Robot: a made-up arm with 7 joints. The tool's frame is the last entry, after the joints.
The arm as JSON. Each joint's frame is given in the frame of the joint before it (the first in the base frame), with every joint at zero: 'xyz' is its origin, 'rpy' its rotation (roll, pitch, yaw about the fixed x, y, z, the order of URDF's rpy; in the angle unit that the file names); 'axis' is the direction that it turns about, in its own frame. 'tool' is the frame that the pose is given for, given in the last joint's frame.
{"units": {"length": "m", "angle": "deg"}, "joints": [
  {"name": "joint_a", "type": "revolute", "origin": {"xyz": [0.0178, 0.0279, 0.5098], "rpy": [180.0, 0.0, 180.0]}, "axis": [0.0, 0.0, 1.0]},
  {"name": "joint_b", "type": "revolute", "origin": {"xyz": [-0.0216, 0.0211, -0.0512], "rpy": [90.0, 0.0, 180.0]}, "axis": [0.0, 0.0, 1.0]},
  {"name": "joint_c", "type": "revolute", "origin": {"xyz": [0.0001, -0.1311, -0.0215], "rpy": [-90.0, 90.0, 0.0]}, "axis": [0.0, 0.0, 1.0]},
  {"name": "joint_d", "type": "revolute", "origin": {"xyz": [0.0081, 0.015, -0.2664], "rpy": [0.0, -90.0, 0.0]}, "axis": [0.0, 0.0, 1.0]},
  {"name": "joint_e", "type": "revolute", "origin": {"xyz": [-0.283, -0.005, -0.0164], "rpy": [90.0, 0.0, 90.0]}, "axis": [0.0, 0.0, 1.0]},
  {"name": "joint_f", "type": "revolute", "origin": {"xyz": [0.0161, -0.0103, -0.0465], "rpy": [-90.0, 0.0, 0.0]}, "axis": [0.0, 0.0, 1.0]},
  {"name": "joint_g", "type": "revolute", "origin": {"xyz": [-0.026, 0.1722, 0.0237], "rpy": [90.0, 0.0, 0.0]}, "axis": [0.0, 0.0, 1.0]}
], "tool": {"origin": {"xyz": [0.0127, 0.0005, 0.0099], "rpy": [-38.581, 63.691, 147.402]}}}
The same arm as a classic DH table. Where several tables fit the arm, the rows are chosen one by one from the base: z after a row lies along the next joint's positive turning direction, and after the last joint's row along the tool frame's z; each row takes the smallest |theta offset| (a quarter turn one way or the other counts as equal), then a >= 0, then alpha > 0; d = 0 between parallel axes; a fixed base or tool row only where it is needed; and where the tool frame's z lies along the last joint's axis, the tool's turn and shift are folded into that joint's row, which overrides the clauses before.
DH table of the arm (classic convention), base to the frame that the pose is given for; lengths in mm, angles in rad. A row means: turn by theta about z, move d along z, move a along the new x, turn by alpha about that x. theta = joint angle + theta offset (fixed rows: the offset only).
base (fixed): d 0.0  theta offset 1.0029  a 33.1  alpha 3.1416
joint_a: d -561.0  theta offset 1.0029  a 21.6  alpha 1.5708
joint_b: d -0.4  theta offset 0.0000  a 0.1  alpha -1.5708
joint_c: d -397.5  theta offset 0.0000  a -15.0  alpha 1.5708
joint_d: d -24.5  theta offset 0.0000  a 5.0  alpha -1.5708
joint_e: d -329.5  theta offset 0.0000  a -16.1  alpha 1.5708
joint_f: d 13.4  theta offset 0.0000  a 26.0  alpha -1.5708
joint_g: d -157.6  theta offset -1.4125  a -1.5  alpha -1.2170
tool (fixed): d -13.5  theta offset 1.2717  a 0.0  alpha 0.0000

